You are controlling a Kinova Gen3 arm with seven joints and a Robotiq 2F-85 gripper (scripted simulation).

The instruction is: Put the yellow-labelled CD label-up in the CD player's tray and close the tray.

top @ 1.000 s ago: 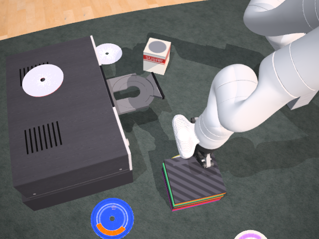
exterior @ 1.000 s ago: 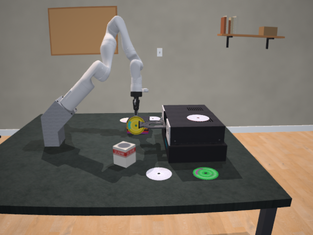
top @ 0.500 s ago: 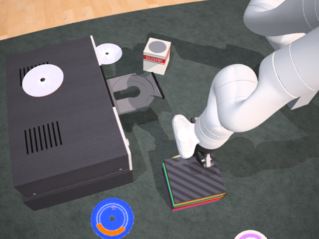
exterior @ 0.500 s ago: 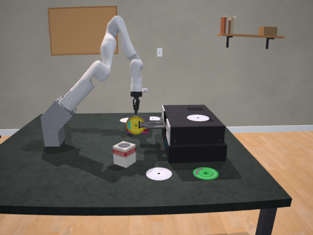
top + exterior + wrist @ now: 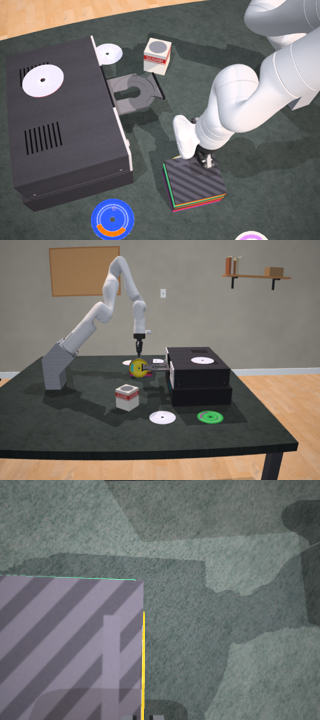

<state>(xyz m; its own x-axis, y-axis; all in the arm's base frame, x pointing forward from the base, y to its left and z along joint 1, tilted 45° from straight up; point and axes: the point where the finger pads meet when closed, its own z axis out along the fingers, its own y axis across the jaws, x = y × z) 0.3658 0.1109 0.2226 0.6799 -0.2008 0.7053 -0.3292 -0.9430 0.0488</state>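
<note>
My gripper is now 80 mm above the CD and 20 mm to the left of it. Also, from my hand: striped-top case: 60 mm below, 50 mm to the left, 20 mm ahead; then sugar box: 420 mm to the right, 110 mm behind, 90 mm below.
</note>
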